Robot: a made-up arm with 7 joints. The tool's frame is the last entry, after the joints. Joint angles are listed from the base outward. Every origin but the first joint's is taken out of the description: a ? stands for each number. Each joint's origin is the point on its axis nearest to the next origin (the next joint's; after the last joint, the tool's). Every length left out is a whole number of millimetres.
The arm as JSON. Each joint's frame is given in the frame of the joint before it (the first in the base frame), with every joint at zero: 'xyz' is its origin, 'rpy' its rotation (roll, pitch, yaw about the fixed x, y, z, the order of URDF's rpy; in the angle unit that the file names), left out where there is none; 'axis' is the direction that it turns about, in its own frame. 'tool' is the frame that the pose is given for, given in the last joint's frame.
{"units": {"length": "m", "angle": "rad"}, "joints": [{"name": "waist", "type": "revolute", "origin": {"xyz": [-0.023, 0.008, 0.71]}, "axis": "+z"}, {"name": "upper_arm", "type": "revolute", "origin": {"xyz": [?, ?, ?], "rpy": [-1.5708, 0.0, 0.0]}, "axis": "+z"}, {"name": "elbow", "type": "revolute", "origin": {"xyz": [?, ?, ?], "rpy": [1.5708, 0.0, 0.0]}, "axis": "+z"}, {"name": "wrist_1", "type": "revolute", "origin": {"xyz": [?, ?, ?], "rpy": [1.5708, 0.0, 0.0]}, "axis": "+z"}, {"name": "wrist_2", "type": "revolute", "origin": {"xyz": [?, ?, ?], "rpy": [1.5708, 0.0, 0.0]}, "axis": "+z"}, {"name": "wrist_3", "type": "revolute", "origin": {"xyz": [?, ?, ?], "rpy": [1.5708, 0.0, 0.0]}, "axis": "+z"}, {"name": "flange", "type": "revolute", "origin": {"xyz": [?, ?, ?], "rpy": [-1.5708, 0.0, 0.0]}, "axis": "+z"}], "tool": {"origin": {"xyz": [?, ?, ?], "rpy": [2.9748, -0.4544, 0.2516]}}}
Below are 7 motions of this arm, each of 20 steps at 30 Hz.
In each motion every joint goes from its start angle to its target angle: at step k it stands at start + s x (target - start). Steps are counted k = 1, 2, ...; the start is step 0. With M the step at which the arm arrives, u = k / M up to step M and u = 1 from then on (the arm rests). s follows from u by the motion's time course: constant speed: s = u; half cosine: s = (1 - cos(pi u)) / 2; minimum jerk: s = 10 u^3 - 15 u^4 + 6 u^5.
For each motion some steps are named. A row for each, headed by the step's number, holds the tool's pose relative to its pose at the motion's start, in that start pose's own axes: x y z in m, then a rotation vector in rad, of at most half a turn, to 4 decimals.
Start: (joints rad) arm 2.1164 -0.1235 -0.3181 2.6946 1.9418 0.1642 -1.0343
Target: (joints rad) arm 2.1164 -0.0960 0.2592 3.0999 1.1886 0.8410 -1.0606
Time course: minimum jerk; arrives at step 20
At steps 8, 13, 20:
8: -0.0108 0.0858 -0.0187 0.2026 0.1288 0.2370
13: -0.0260 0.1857 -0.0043 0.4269 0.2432 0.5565
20: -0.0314 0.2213 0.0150 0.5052 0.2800 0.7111

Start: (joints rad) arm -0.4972 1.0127 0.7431 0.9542 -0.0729 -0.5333 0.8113
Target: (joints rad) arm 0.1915 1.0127 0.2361 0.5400 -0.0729 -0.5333 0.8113
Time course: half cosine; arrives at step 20
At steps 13, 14, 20:
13: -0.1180 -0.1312 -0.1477 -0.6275 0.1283 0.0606
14: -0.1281 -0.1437 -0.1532 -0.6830 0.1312 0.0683
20: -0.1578 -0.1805 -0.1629 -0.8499 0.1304 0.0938

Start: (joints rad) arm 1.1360 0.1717 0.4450 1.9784 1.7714 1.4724 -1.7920
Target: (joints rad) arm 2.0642 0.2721 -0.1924 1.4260 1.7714 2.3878 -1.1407
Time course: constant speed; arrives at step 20
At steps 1, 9, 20:
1: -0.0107 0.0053 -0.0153 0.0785 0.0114 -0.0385
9: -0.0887 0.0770 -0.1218 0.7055 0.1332 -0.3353
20: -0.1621 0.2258 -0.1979 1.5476 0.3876 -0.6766

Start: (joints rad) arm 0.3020 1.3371 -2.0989 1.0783 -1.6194 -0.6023 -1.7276
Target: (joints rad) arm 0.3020 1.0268 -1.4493 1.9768 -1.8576 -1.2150 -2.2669
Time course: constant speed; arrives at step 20
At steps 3, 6, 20:
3: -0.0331 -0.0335 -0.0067 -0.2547 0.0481 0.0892
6: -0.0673 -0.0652 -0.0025 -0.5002 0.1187 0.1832
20: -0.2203 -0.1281 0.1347 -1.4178 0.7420 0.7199

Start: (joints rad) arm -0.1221 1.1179 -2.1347 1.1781 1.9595 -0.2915 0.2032
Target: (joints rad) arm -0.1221 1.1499 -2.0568 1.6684 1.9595 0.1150 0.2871
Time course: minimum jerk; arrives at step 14
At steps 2, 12, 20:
2: -0.0042 0.0022 -0.0024 0.0039 0.0184 0.0009
12: -0.2184 0.0861 -0.0385 0.1058 0.7710 0.0929
20: -0.2243 0.0878 -0.0376 0.1070 0.7892 0.0966

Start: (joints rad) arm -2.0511 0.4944 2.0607 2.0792 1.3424 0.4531 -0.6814
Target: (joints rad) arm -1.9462 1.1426 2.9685 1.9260 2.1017 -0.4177 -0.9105
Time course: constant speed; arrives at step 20
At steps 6, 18, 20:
6: -0.0055 -0.0166 0.0691 0.3310 -0.1248 -0.3033
18: -0.0911 -0.0279 0.2138 0.7586 0.0050 -0.9255
20: -0.1140 -0.0262 0.2446 0.8000 0.0795 -1.0002

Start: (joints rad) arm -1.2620 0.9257 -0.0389 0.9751 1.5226 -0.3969 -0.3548
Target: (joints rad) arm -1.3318 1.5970 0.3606 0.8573 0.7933 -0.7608 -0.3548
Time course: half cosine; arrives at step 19
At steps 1, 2, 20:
1: -0.0005 0.0006 -0.0021 -0.0056 -0.0008 0.0058
2: -0.0019 0.0025 -0.0083 -0.0221 -0.0030 0.0232
20: -0.1492 0.0005 -0.3176 -0.4221 0.2151 0.8787

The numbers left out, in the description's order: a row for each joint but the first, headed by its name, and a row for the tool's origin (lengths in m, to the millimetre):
upper_arm: -0.026 0.0 0.0
elbow: 0.001 -0.485 0.0
wrist_1: 0.042 -0.002 0.0
wrist_2: 0.05 -0.277 0.0
wrist_3: -0.014 0.017 0.0
flange: 0.112 0.133 0.0
tool: 0.011 -0.003 0.0

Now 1 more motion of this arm.
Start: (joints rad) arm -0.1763 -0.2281 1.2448 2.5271 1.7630 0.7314 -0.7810
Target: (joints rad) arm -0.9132 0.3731 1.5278 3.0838 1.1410 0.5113 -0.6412
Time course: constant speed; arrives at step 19
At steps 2, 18, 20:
2: 0.0269 -0.0302 0.0521 -0.0852 -0.0716 0.0181
18: 0.0565 0.0404 0.5993 -0.8223 -0.8051 0.3095
20: 0.0435 0.0647 0.6304 -0.8696 -0.8594 0.3379

